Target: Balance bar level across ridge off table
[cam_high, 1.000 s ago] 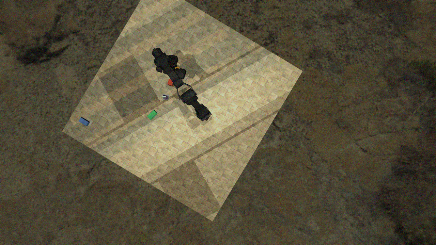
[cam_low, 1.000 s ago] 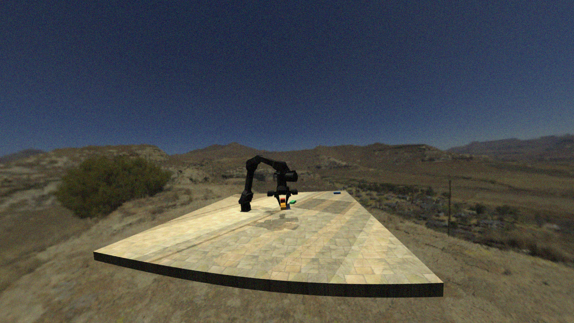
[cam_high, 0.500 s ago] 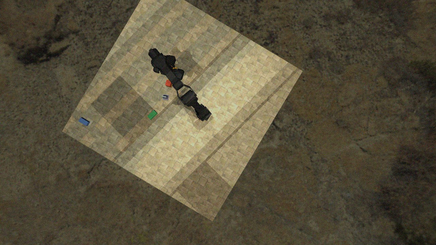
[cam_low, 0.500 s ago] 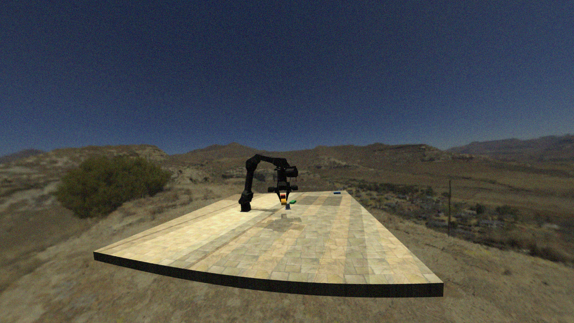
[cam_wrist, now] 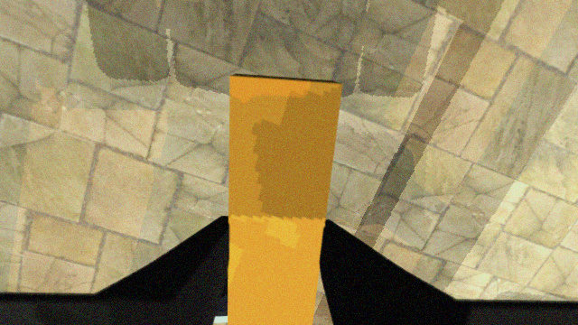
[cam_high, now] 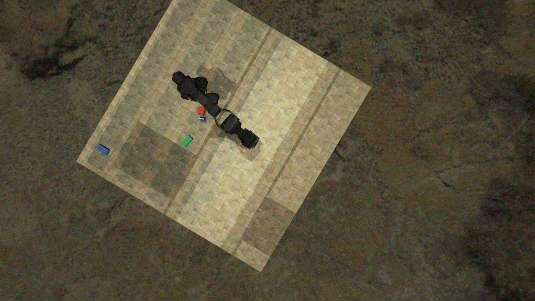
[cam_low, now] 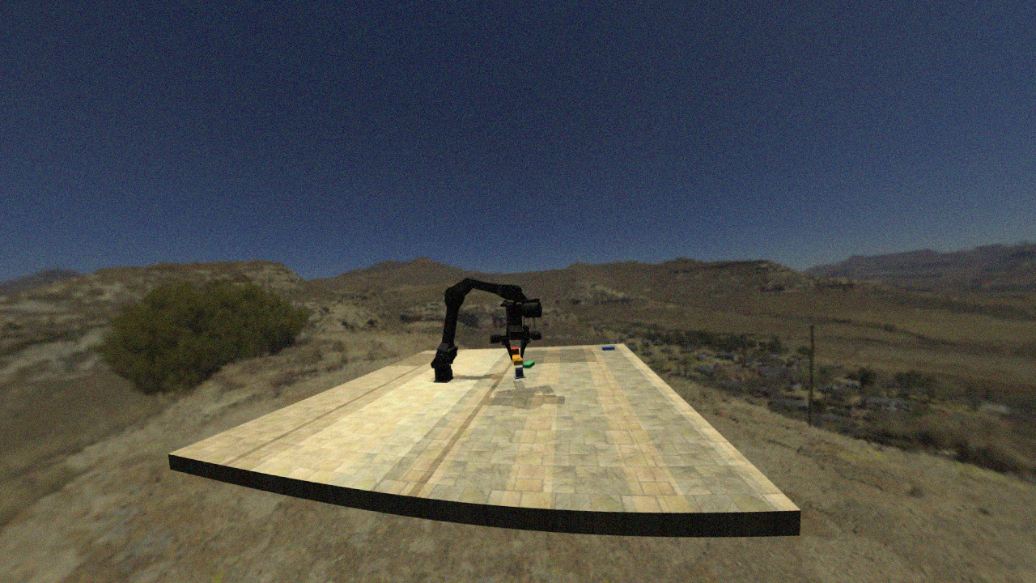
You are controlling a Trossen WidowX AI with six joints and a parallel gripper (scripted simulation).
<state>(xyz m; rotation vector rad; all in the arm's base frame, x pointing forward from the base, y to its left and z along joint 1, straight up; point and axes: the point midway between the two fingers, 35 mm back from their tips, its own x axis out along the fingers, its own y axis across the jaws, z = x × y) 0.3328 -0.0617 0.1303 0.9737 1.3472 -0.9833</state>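
The grey ridge block lies 10 mm behind my gripper tip, 100 mm to the left of it and 60 mm below it. Round my gripper tip: orange bar 10 mm behind, 40 mm to the left, 10 mm above; blue block 410 mm ahead, 560 mm to the left, 90 mm below; green block 260 mm to the left, 90 mm below.
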